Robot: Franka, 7 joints.
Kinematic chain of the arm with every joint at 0, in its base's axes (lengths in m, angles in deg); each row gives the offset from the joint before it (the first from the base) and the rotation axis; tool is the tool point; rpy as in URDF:
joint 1: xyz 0 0 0.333 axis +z
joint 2: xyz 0 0 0 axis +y
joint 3: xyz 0 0 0.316 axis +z
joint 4: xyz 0.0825 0 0 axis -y
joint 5: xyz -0.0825 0 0.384 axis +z
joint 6: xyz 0 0 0 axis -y
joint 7: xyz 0.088 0 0 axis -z
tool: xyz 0 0 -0.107 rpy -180 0 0
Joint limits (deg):
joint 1: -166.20..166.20
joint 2: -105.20..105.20
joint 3: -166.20..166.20
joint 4: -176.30..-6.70
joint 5: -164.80..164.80
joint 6: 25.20..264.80
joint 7: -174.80..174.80
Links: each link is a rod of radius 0.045 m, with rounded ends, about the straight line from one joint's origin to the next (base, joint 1, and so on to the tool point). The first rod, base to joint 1, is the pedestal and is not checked.
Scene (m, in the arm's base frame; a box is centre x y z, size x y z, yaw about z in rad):
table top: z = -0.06
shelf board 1: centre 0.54 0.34 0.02 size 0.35 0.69 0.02 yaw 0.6
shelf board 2: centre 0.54 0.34 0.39 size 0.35 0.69 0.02 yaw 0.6
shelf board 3: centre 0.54 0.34 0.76 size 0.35 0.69 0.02 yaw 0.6
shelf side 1: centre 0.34 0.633 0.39 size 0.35 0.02 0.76 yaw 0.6
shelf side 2: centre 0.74 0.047 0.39 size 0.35 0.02 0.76 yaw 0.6
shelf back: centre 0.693 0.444 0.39 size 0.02 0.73 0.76 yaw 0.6
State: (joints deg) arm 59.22 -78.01 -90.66 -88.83 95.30 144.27 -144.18
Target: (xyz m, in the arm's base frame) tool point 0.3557 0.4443 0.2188
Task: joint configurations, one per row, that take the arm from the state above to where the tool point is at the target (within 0.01 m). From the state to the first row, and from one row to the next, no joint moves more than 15 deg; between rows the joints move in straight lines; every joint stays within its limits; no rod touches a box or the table.
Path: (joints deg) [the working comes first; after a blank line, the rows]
Joints at the target: 151.33 -96.47 -99.28 -121.67 95.61 144.99 -144.18
Straight joint move there: touches shelf side 2.

1: 64.73 -84.81 -98.65 -102.71 89.02 144.78 -139.97
2: 70.23 -91.60 -106.64 -116.59 82.73 145.29 -135.76
3: 75.74 -98.40 -114.64 -130.47 76.45 145.79 -131.55
4: 81.24 -105.20 -122.63 -144.36 70.17 146.30 -127.34
5: 95.26 -103.45 -117.96 -139.82 75.25 146.04 -130.71
6: 109.28 -101.71 -113.29 -135.28 80.34 145.78 -134.07
7: 123.30 -99.96 -108.62 -130.74 85.43 145.52 -137.44
8: 137.32 -98.21 -103.95 -126.21 90.52 145.25 -140.81
9: 151.33 -96.47 -99.28 -121.67 95.61 144.99 -144.18

